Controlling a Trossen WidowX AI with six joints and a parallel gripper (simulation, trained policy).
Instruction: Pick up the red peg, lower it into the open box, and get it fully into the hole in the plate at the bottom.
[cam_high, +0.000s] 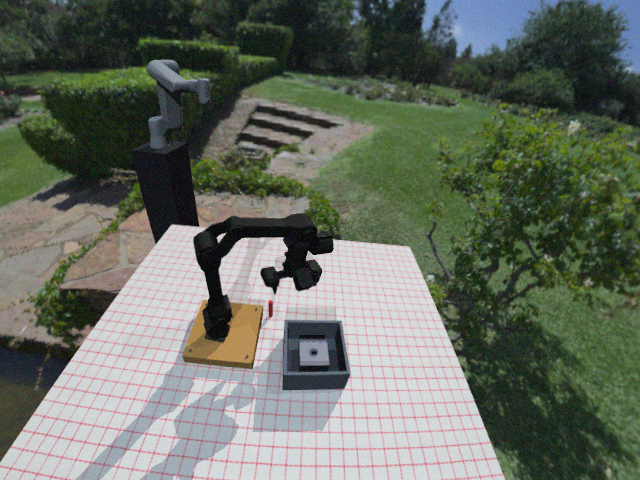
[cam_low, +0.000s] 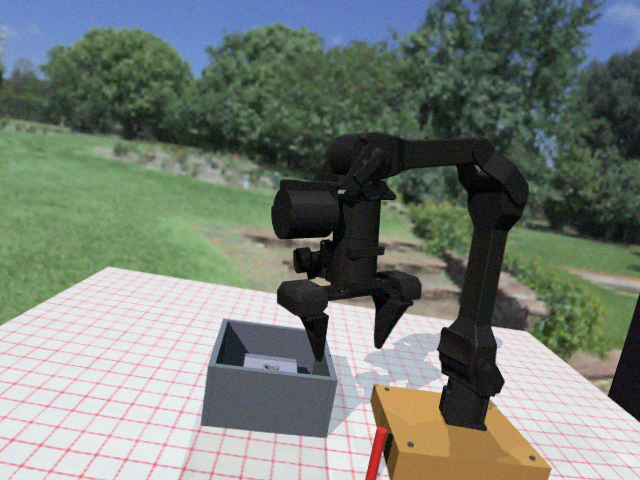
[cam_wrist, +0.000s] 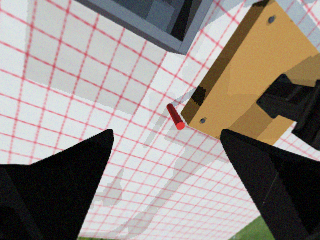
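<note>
Now: the red peg 130 mm below my gripper tip, 60 mm behind it and 20 mm to the left of it. The rest, counted from my gripper tip: grey plate: 140 mm to the right, 120 mm below, 120 mm ahead; then grey box: 140 mm to the right, 140 mm below, 120 mm ahead.
</note>
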